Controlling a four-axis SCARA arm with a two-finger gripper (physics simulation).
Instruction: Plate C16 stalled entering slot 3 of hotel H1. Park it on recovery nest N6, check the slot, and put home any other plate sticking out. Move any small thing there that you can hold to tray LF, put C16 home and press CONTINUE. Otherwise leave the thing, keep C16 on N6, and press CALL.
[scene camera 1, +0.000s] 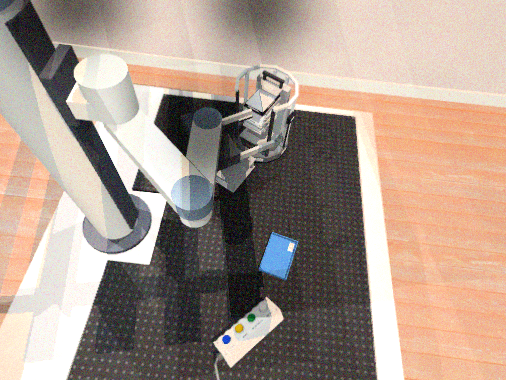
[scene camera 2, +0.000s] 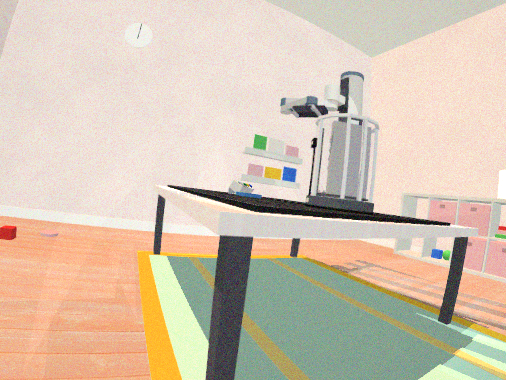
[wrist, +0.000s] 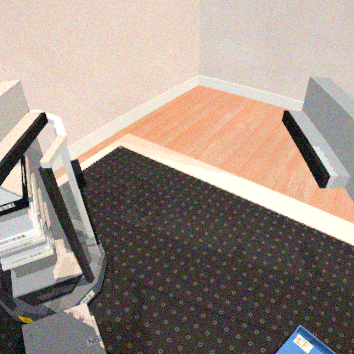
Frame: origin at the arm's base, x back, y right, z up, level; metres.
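Seen in the pictures: gripper, between the fingertips: (scene camera 1: 262, 127) (scene camera 2: 299, 106) (wrist: 161, 94); arm's base, origin of its link: (scene camera 1: 118, 223).
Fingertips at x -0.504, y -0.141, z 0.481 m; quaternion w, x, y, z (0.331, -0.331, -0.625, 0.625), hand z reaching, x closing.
Offsets run from my fingertips to a thing's top centre. "pt": to the spot under its first point. Level surfaces: height alone.
Hotel H1 {dx -0.006, dy -0.333, dz -0.127 m} (scene camera 1: 296, 95) (scene camera 2: 345, 162) (wrist: 66, 222) is a round cage holding a stack of grey plates. Pale labels show on two plate edges {pt dx +0.032, dy -0.226, dz -0.229 m} (wrist: 20, 236) in the wrist view, too blurred to read. A dark-rimmed plate {dx +0.008, dy -0.313, dz -0.190 m} (scene camera 1: 262, 101) (wrist: 11, 192) is higher up. Which plate is C16, and the inside of slot 3, I cannot tell. Nest N6 {dx +0.097, dy -0.145, dz -0.399 m} (scene camera 1: 234, 175) (wrist: 60, 334) is a grey block before the hotel; no plate is clearly visible on it. My gripper (scene camera 1: 262, 129) (wrist: 161, 94) is open and empty, high up, its fingers spread. Tray LF {dx -0.120, dy +0.205, dz -0.451 m} (scene camera 1: 279, 256) (scene camera 2: 248, 195) (wrist: 306, 345) is blue.
A pale button box {dx -0.037, dy +0.479, dz -0.385 m} (scene camera 1: 250, 331) (scene camera 2: 241, 188) with blue, yellow, green and whitish buttons lies beyond the tray, a cable {pt dx +0.052, dy +0.596, dz -0.461 m} (scene camera 1: 216, 369) at its end. The arm's column (scene camera 1: 75, 150) (scene camera 2: 352, 95) stands beside the dark dotted mat {dz -0.469 m} (scene camera 1: 320, 200) (wrist: 210, 250). The wall is behind the hotel.
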